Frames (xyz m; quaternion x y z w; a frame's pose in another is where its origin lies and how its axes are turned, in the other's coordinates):
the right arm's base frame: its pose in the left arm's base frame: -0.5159 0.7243 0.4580 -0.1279 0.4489 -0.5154 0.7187
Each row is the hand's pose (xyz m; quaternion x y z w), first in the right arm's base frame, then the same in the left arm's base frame.
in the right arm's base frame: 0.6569 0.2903 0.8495 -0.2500 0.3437 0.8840 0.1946
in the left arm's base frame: 0.3691 0.0519 0.4124 0.3694 0.5763 0.6033 0.4092
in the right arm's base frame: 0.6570 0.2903 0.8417 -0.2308 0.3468 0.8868 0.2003
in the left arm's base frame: 0.3631 0.0540 0.4080 0.3853 0.5715 0.5933 0.4158
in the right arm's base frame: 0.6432 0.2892 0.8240 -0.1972 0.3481 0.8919 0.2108
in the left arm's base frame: 0.3477 0.0703 0.4058 0.4111 0.5605 0.5764 0.4297
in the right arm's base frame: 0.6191 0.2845 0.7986 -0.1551 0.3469 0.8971 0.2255
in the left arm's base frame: 0.3235 0.0959 0.4068 0.4412 0.5452 0.5538 0.4489
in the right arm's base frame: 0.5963 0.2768 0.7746 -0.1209 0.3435 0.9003 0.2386
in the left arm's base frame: 0.2985 0.1188 0.4100 0.4637 0.5314 0.5344 0.4658
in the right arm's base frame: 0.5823 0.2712 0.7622 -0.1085 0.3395 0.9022 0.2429
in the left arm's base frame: 0.2844 0.1318 0.4138 0.4709 0.5243 0.5285 0.4733
